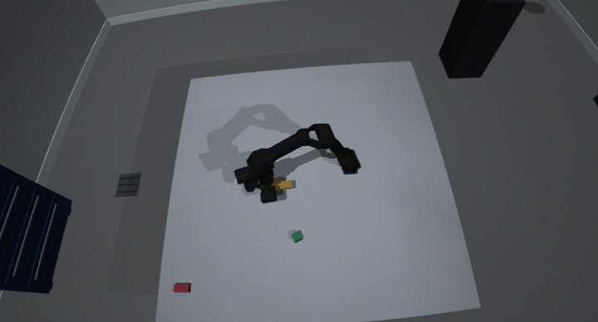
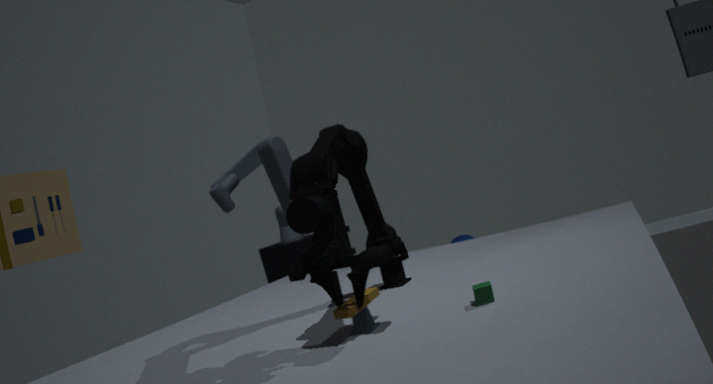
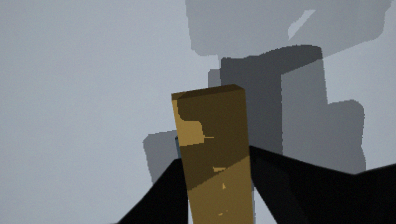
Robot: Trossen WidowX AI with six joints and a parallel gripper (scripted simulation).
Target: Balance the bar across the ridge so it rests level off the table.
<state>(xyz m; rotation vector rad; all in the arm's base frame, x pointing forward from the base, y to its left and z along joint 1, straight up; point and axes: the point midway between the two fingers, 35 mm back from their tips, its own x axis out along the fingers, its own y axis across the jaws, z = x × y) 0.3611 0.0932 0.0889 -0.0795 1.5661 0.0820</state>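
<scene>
Right now the yellow bar is 30 mm behind my gripper tip. From my gripper tip the other things lie so: green cube 110 mm behind, 210 mm to the left, 40 mm below; red block 380 mm ahead, 410 mm to the left, 50 mm below.
</scene>
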